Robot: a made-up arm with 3 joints.
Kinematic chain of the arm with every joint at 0, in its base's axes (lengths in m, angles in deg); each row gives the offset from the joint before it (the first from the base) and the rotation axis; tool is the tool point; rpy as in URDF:
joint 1: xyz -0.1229 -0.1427 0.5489 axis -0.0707 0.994 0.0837
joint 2: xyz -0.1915 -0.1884 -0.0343 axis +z
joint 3: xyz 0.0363 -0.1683 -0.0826 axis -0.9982 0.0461 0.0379
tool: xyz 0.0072 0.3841 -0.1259 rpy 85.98 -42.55 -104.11
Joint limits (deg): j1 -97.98..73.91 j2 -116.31..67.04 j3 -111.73..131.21
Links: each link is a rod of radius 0.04 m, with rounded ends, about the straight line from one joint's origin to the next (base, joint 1, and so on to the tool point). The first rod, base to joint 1, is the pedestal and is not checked.
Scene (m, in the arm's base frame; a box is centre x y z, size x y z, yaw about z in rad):
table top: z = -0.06
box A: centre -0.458 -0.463 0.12 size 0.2 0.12 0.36 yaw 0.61
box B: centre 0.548 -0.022 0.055 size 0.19 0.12 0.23 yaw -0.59
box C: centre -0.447 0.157 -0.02 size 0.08 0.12 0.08 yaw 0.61
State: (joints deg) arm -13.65 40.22 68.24
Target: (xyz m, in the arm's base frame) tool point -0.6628 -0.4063 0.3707
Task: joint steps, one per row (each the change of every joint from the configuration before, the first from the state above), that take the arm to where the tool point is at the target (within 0.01 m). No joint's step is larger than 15 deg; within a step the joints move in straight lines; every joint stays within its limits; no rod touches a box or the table.
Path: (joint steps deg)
1: 5.24 -11.26 12.63
2: 5.23 -11.26 12.63
3: 5.24 -11.26 12.63
4: 5.24 -11.26 12.63
5: 11.10 -14.46 -6.43
6: 11.10 -14.47 -6.43
7: 11.10 -14.47 -6.43
8: 11.11 -14.46 -6.43
9: 11.10 -14.47 -6.43
10: 11.10 -14.46 -6.43
11: -10.31 2.54 -6.19
12: -10.32 2.55 -6.19
13: -10.31 2.55 -6.19

